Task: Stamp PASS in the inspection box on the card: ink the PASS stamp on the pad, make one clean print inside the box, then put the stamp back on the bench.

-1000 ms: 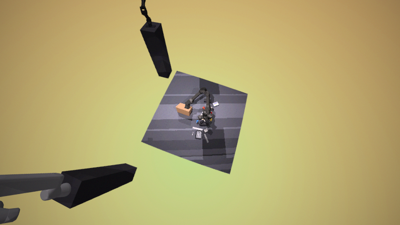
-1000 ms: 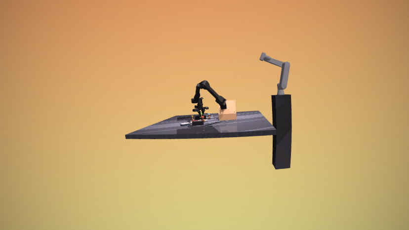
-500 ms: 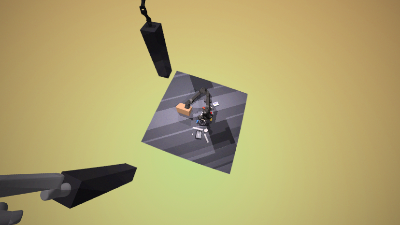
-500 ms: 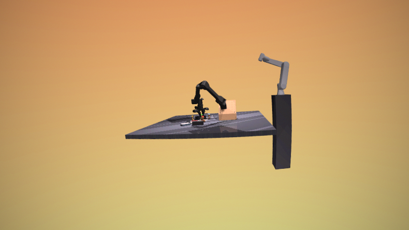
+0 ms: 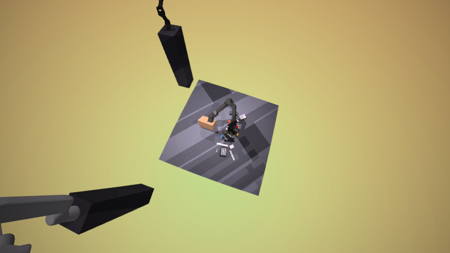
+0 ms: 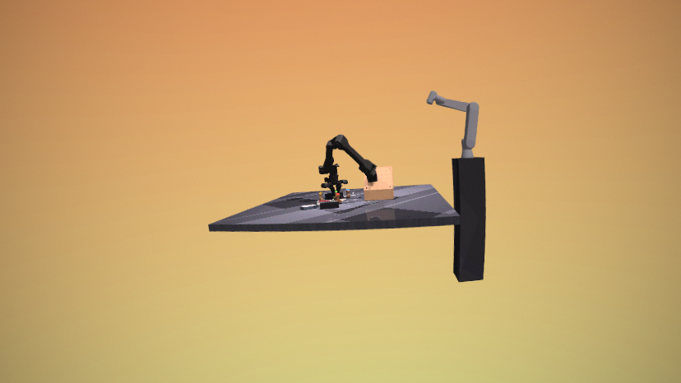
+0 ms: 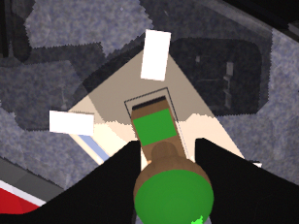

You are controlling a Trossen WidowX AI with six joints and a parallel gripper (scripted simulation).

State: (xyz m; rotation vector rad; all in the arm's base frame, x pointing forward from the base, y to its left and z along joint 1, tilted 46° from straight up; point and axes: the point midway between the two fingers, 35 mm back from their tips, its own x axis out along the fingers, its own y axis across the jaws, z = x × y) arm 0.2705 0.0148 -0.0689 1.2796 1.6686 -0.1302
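The green-topped stamp lies 1 cm below my gripper tip. From my gripper tip the other things lie so: blue stamp 8 cm to the right, 8 cm behind, 1 cm below; dark flat slab 9 cm to the right, 3 cm ahead, 1 cm below; cream card 3 cm below, 1 cm to the left, 1 cm behind.
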